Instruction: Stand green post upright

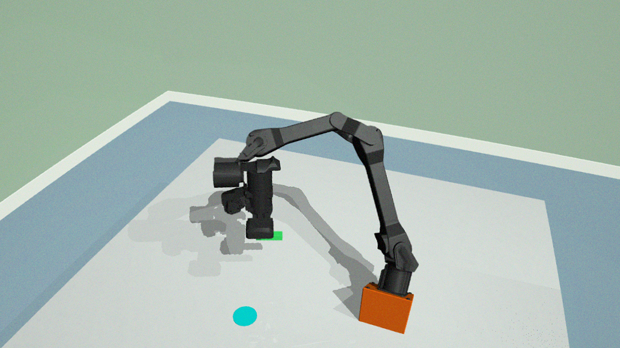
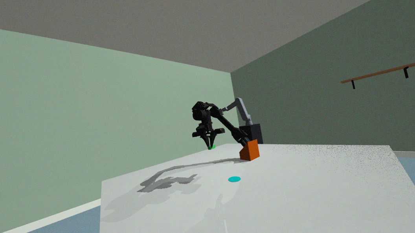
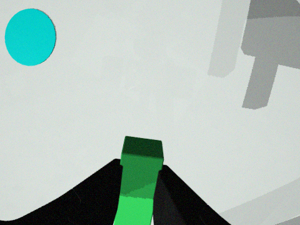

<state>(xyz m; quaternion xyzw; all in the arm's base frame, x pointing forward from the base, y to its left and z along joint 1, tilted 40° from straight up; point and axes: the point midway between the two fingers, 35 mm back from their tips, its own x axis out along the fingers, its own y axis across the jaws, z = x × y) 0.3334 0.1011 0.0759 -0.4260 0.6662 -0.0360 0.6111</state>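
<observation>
Right now the green post is 20 mm behind my gripper tip and 10 mm to the right of it. Round my gripper tip: cyan circle (150 mm below, 140 mm to the left, 30 mm behind).
</observation>
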